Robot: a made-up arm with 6 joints. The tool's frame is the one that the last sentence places.
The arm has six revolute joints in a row. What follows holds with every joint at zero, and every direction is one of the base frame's. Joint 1 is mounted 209.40 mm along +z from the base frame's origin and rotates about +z. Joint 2 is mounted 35.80 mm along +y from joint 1 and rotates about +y. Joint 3 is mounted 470.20 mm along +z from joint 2 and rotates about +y. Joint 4 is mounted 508.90 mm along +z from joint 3 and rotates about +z. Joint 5 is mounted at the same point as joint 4 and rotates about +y. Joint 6 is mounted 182.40 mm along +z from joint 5 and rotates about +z. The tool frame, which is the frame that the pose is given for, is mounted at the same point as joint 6; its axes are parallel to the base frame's.
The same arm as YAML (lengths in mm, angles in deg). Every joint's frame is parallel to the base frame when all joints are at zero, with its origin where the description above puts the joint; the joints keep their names.
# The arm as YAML. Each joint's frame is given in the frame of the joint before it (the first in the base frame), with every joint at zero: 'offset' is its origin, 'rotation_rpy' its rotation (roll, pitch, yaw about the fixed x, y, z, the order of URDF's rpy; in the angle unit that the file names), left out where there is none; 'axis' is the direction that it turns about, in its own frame. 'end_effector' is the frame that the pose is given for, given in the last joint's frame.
length_unit: mm
angle_unit: deg
chain:
  - id: joint 1
    offset: [0.0, 0.0, 209.4]
    axis: [0.0, 0.0, 1.0]
  - id: joint 2
    offset: [0.0, 35.8, 0.0]
    axis: [0.0, 1.0, 0.0]
  - id: joint 3
    offset: [0.0, 0.0, 470.2]
    axis: [0.0, 1.0, 0.0]
  - id: joint 4
    offset: [0.0, 0.0, 508.9]
    axis: [0.0, 0.0, 1.0]
  - id: joint 5
    offset: [0.0, 0.0, 0.0]
    axis: [0.0, 1.0, 0.0]
  - id: joint 6
    offset: [0.0, 0.0, 182.4]
    axis: [0.0, 0.0, 1.0]
end_effector:
  offset: [0.0, 0.0, 0.0]

